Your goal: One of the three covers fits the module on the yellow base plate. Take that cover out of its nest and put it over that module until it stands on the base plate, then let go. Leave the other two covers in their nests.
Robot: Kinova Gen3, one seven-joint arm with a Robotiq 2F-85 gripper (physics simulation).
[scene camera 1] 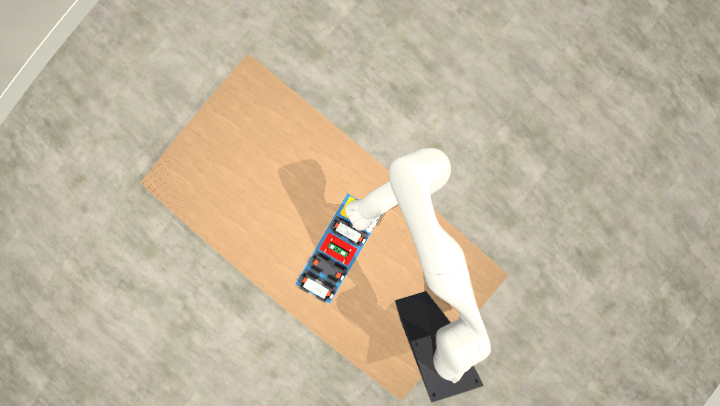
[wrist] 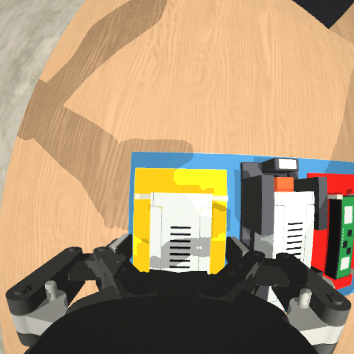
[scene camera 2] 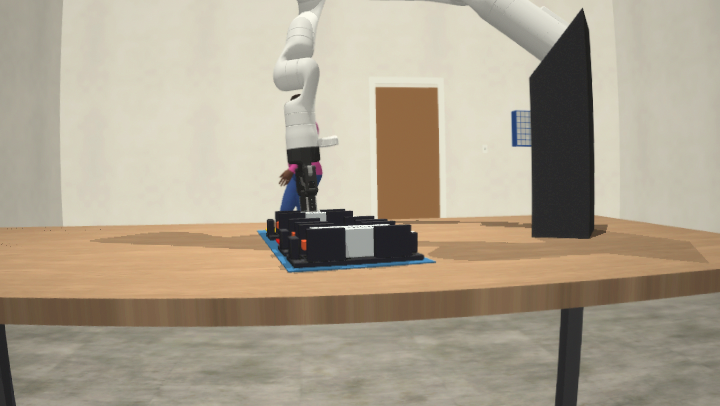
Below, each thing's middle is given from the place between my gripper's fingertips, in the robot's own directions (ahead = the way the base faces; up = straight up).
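I look at the yellow base plate (wrist: pixel 147 180). My hand is 1 cm short of the plate at this moment, and 4 cm above it.
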